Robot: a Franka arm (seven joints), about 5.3 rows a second.
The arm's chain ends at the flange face. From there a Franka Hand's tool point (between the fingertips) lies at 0.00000 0.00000 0.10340 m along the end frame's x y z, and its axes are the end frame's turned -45 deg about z.
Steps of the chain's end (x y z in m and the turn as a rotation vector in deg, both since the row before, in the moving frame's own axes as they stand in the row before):
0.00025 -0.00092 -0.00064 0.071 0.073 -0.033
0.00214 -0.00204 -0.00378 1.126 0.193 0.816
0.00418 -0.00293 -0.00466 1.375 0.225 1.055
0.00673 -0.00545 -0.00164 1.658 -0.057 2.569
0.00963 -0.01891 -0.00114 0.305 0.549 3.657
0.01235 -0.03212 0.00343 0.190 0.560 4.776
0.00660 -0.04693 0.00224 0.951 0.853 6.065
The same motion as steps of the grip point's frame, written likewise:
0.00101 -0.00047 -0.00064 -0.001 0.102 -0.033
0.00465 -0.00111 -0.00380 0.660 0.933 0.816
0.00708 -0.00056 -0.00469 0.813 1.131 1.055
0.01070 -0.00124 -0.00168 1.213 1.132 2.569
0.02126 -0.00622 -0.00115 -0.173 0.604 3.657
0.03238 -0.01347 0.00342 -0.262 0.530 4.776
0.04016 -0.02852 0.00221 0.069 1.276 6.065

